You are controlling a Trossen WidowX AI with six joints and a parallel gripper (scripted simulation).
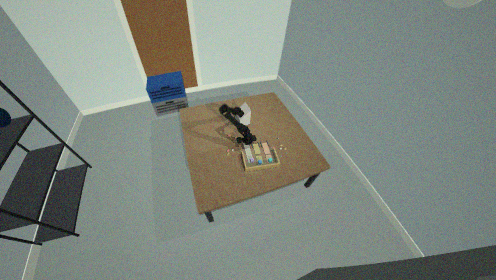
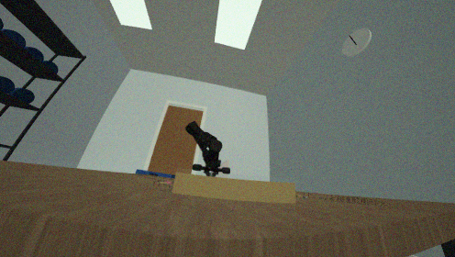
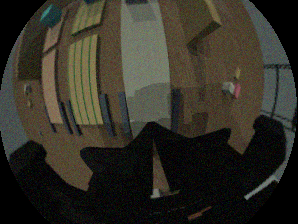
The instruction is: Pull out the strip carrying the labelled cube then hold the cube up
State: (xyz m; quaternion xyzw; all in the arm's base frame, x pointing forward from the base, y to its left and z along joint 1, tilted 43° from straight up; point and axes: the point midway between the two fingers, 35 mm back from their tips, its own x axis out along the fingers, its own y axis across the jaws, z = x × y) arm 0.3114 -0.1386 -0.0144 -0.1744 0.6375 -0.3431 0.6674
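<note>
My gripper tip is now 20 cm short of the purple labelled cube, 4 cm to the left of it and 2 cm below it.
</note>
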